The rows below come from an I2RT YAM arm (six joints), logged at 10 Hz.
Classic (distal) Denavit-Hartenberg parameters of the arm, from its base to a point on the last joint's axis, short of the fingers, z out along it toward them. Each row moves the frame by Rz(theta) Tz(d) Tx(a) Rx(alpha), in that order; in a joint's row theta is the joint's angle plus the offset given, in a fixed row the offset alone. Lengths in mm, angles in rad.
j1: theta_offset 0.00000; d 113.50; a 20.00; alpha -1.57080
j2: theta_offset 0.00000; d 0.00; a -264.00; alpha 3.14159
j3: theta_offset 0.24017; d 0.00; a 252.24; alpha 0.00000
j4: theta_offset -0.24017; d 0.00; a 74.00; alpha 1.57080
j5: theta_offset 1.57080; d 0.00; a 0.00; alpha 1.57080
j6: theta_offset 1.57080; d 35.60; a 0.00; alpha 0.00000
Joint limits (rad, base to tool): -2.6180..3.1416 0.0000..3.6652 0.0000..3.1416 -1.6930..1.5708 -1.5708..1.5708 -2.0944..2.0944
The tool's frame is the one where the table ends.
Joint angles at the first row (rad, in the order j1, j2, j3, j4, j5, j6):
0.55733, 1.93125, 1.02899, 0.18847, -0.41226, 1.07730
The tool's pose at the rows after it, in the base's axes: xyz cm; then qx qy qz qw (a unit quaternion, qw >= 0):
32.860, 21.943, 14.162, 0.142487, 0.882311, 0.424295, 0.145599
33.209, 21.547, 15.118, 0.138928, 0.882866, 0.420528, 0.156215
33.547, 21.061, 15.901, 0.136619, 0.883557, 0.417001, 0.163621
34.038, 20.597, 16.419, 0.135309, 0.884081, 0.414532, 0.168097
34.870, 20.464, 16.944, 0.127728, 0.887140, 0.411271, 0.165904
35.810, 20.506, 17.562, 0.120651, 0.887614, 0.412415, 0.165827
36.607, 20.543, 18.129, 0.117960, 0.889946, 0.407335, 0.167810
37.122, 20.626, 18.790, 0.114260, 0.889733, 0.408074, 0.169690
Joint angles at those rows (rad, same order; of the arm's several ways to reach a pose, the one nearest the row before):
0.55238, 1.92414, 1.04729, 0.16508, -0.41566, 1.06517
0.53976, 1.90427, 1.06466, 0.13032, -0.40927, 1.04208
0.52492, 1.88815, 1.07982, 0.09774, -0.40823, 1.02109
0.50825, 1.88372, 1.09897, 0.07074, -0.41298, 1.00273
0.49409, 1.89724, 1.14697, 0.02005, -0.42872, 0.97406
0.48294, 1.91546, 1.20079, -0.01947, -0.44454, 0.95341
0.47499, 1.93133, 1.25162, -0.06443, -0.44339, 0.93562
0.47082, 1.93801, 1.28902, -0.09352, -0.44817, 0.92596

